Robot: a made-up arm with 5 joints. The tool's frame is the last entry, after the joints.
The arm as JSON. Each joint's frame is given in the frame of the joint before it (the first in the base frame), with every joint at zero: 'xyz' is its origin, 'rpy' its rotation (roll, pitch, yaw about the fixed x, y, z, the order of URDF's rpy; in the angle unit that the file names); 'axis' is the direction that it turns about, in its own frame. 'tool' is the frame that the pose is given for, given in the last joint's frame.
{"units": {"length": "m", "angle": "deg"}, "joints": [
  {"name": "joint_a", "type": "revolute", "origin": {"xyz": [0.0, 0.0, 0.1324], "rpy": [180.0, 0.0, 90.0]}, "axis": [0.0, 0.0, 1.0]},
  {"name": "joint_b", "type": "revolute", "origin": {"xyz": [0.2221, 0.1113, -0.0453], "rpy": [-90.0, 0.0, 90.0]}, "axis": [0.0, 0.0, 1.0]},
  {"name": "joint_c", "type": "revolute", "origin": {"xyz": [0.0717, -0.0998, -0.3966], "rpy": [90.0, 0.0, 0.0]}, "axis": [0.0, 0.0, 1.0]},
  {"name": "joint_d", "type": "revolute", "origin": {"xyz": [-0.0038, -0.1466, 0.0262], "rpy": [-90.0, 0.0, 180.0]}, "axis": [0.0, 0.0, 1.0]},
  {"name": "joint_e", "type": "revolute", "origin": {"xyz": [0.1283, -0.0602, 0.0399], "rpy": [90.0, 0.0, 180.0]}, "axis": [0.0, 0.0, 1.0]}
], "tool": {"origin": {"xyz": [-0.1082, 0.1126, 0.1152], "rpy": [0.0, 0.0, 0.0]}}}
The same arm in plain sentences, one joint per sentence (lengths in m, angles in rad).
The arm has five revolute joints in a row. What follows holds with every joint at zero, and every direction is one of the base frame's.
Joint 1 sits 0.1324 m along +z from the base frame's origin and turns about -z.
Joint 2 sits 0.1113 m along +x and 0.2221 m along +y and 0.0453 m along +z from joint 1 and turns about -y.
Joint 3 sits 0.0717 m along +x and 0.3966 m along +y and 0.0998 m along -z from joint 2 and turns about -z.
Joint 4 sits 0.0038 m along -x and 0.1466 m along +y and 0.0262 m along -z from joint 3 and turns about +y.
Joint 5 sits 0.1283 m along -x and 0.0399 m along +y and 0.0602 m along -z from joint 4 and turns about +z.
The tool frame, which is the frame that the pose is given for, sits 0.1082 m along -x and 0.1126 m along +y and 0.1152 m along +z from joint 5; its axes are parallel to the base frame's.

